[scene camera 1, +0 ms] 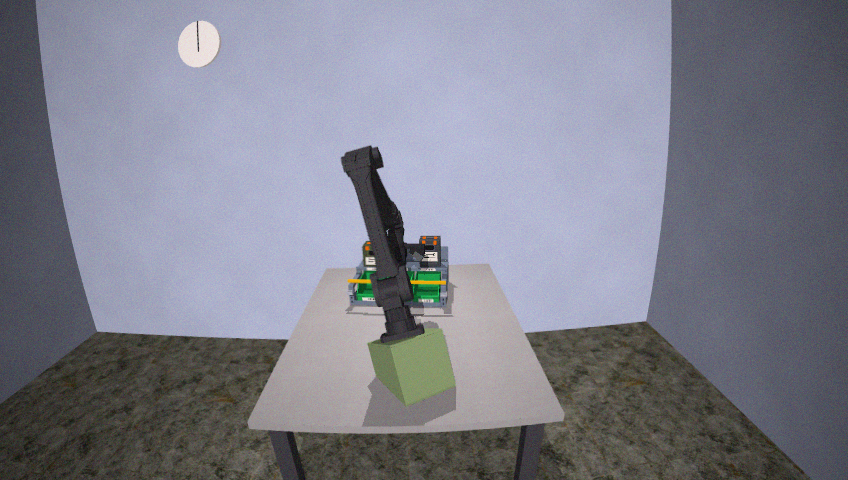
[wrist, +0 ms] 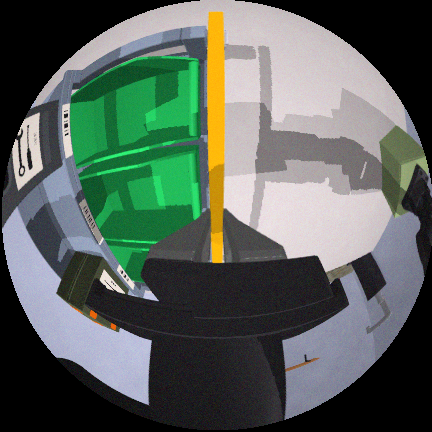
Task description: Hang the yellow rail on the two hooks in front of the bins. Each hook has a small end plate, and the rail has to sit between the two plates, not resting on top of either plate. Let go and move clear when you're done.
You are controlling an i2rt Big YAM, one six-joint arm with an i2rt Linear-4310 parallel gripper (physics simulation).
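Places are measured from the arm's base along level axes (x back, y left, z down), in millimetres.
Pixels of known places: gripper, fingertip midpoint: (wrist: 216, 214); arm's base at its link origin: (scene camera 1: 403, 336).
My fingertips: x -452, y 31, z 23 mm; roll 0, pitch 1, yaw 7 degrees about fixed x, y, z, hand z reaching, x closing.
For each thing: its top centre in the pictures, then the offset to it from my fingertips. "*": a spot on its surface instead. Level surfaces: height alone.
- yellow rail at its top centre: (wrist: 216, 226) (scene camera 1: 396, 280) dx -1, dy +6, dz -9 mm
- blue-grey rack at a spot on its surface: (wrist: 195, 37) * dx +2, dy -163, dz +19 mm
- dark toolbox at its top centre: (scene camera 1: 429, 237) dx -186, dy -132, dz -121 mm
- olive box at its top centre: (wrist: 85, 316) (scene camera 1: 375, 242) dx -216, dy +97, dz -96 mm
- table at its surface level: dz +103 mm
The yellow rail (scene camera 1: 428, 282) (wrist: 216, 90) is level across the front of the green bins (scene camera 1: 427, 293) (wrist: 172, 182) in the scene view. In the wrist view it runs along the bins' front edge. My gripper (wrist: 216, 214) is shut on the rail; in the scene view the arm hides the fingers. A small pale piece, perhaps part of a hook, shows beside the rail's far end in the wrist view. The hooks and end plates are too small or covered to make out, so I cannot tell whether the rail touches them or sits between the plates.
A blue-grey rack (wrist: 195, 37) holds the bins. A dark toolbox (scene camera 1: 429, 255) (wrist: 47, 145) and an olive box (scene camera 1: 370, 256) (wrist: 80, 280) stand behind them. A large light-green block (scene camera 1: 422, 368) (wrist: 410, 145) is at the arm's base on the table (scene camera 1: 487, 356) (wrist: 310, 225).
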